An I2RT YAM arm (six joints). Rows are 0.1 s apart.
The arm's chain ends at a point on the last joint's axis. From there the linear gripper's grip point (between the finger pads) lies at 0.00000 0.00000 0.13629 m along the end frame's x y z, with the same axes.
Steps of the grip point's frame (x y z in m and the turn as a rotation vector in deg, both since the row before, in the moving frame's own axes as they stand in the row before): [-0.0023 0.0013 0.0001 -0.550 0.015 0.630]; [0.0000 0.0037 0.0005 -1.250 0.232 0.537]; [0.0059 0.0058 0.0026 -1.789 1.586 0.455]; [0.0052 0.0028 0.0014 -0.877 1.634 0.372]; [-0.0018 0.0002 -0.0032 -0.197 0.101 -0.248]
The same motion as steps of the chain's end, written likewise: [-0.0023 0.0000 0.0001 -0.550 0.015 0.630]; [-0.0005 0.0007 0.0005 -1.250 0.232 0.537]; [0.0021 0.0015 0.0027 -1.789 1.586 0.455]; [0.0013 0.0007 0.0015 -0.877 1.634 0.372]; [-0.0020 -0.0003 -0.0032 -0.197 0.101 -0.248]
